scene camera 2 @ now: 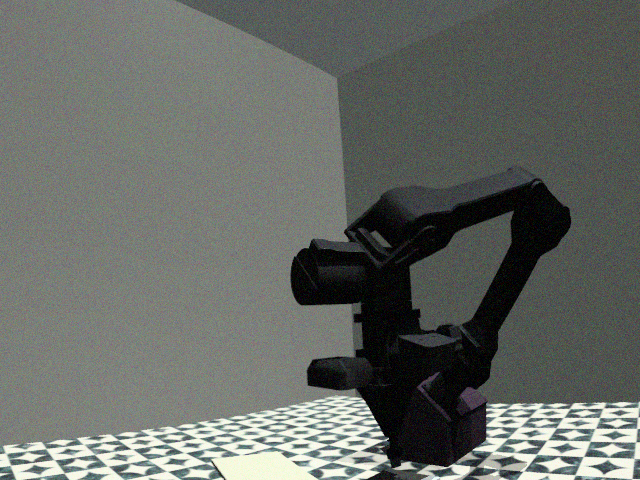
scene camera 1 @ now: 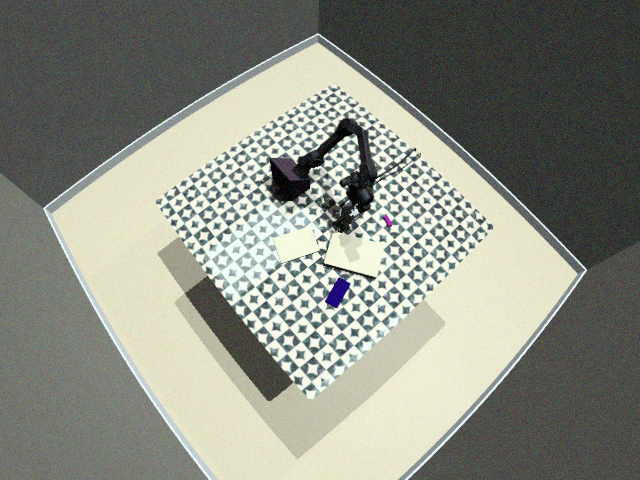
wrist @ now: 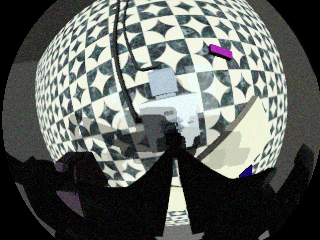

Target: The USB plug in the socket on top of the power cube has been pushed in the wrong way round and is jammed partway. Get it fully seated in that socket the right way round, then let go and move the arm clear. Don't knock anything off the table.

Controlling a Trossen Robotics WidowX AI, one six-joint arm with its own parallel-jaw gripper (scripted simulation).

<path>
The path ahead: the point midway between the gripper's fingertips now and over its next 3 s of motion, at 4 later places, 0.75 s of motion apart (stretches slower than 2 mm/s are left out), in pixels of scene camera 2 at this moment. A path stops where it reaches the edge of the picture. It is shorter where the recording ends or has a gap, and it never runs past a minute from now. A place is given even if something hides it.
The gripper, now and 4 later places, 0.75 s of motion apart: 391, 436; 392, 438; 394, 441; 394, 442; 396, 445
</path>
